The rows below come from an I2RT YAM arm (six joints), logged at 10 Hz.
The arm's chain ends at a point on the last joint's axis. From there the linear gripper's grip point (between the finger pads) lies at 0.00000 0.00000 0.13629 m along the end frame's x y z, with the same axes.
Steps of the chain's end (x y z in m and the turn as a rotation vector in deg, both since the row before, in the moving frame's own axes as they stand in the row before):
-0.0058, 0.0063, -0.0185, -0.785, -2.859, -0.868
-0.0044, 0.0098, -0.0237, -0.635, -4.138, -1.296
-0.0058, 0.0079, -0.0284, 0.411, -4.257, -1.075
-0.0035, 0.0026, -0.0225, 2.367, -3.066, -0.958
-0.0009, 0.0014, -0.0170, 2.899, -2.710, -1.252
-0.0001, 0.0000, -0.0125, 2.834, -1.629, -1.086
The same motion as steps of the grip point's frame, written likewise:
-0.0126, 0.0082, -0.0187, -0.785, -2.859, -0.868
-0.0142, 0.0114, -0.0241, -0.635, -4.138, -1.296
-0.0159, 0.0070, -0.0288, 0.411, -4.257, -1.075
-0.0108, -0.0030, -0.0228, 2.367, -3.066, -0.958
-0.0074, -0.0054, -0.0173, 2.899, -2.710, -1.252
-0.0040, -0.0067, -0.0127, 2.834, -1.629, -1.086

